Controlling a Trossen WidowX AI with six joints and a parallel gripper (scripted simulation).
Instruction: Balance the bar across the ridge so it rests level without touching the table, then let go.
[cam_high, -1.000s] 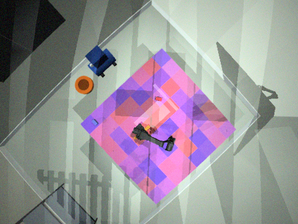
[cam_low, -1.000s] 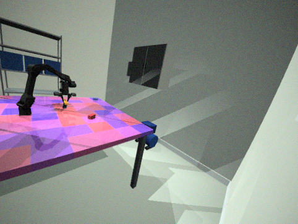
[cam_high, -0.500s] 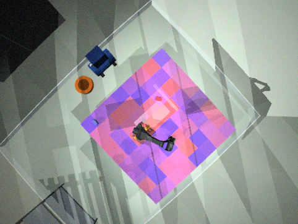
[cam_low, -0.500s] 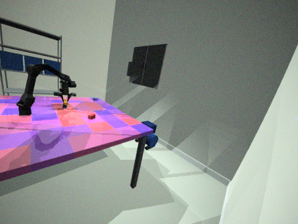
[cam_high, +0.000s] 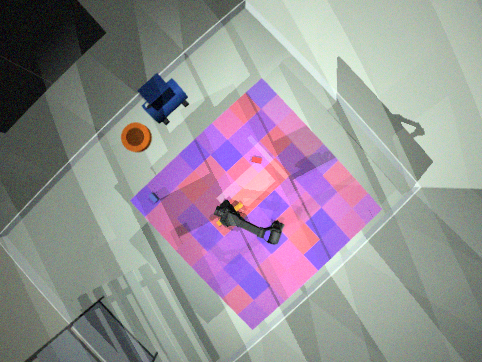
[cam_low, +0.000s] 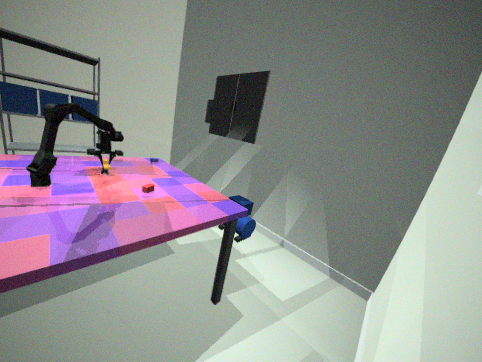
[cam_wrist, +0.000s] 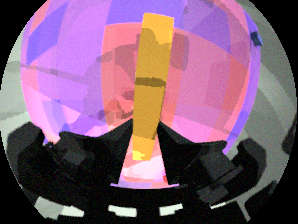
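Now: gripper tip 3 cm to the right of the yellow bar. From my gripper tip the other things lie so: blue block 45 cm ahead, 35 cm to the left, 4 cm below.
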